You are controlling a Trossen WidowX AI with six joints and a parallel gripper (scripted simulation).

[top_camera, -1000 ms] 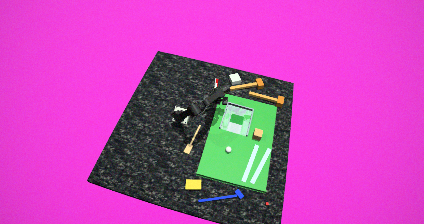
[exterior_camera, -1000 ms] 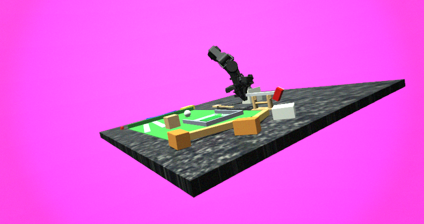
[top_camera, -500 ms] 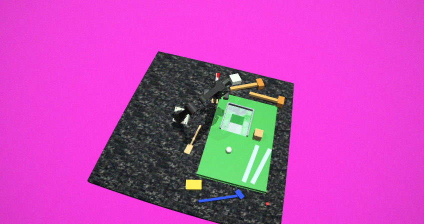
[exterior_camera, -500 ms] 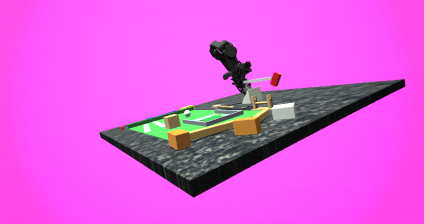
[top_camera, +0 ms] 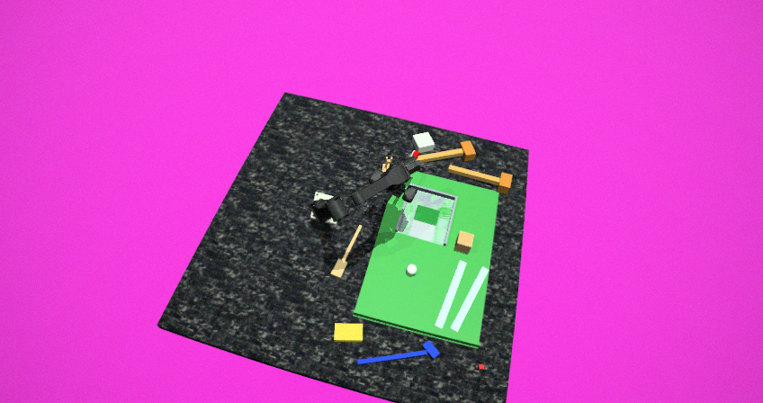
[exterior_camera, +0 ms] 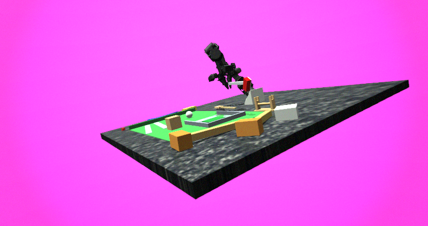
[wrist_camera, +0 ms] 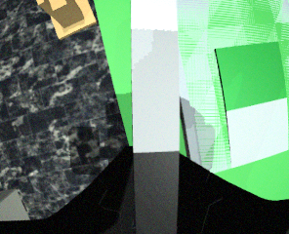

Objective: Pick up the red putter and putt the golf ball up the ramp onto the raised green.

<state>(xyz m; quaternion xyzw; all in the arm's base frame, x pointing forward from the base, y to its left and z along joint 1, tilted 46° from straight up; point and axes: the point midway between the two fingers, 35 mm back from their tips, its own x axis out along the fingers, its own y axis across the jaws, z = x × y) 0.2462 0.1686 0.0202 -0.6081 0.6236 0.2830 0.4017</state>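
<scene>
Right now the red putter is 1 cm ahead of my gripper tip, 8 cm to the left of it and 2 cm above it. Round my gripper tip: white golf ball 16 cm ahead, 24 cm to the right, 11 cm below; wooden paddle 10 cm behind, 27 cm to the right, 13 cm below; wooden rack 7 cm behind, 18 cm to the left, 10 cm below.
</scene>
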